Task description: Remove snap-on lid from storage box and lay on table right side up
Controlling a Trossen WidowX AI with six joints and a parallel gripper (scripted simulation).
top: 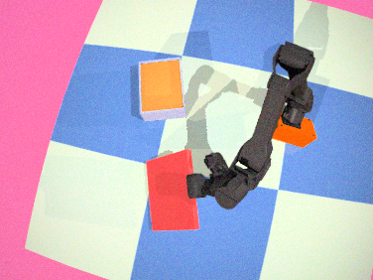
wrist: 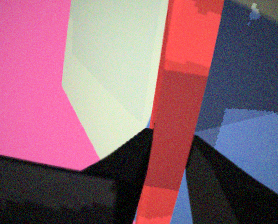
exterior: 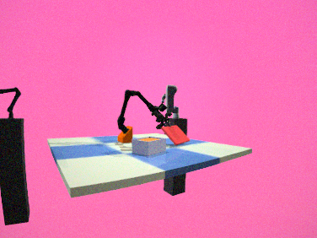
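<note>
Now: gripper tip 6 cm short of the red lid, 3 cm to the right of it and 5 cm above it. The rest, counted from my gripper tip: grey storage box (19 cm ahead, 31 cm to the right, 10 cm below).
</note>
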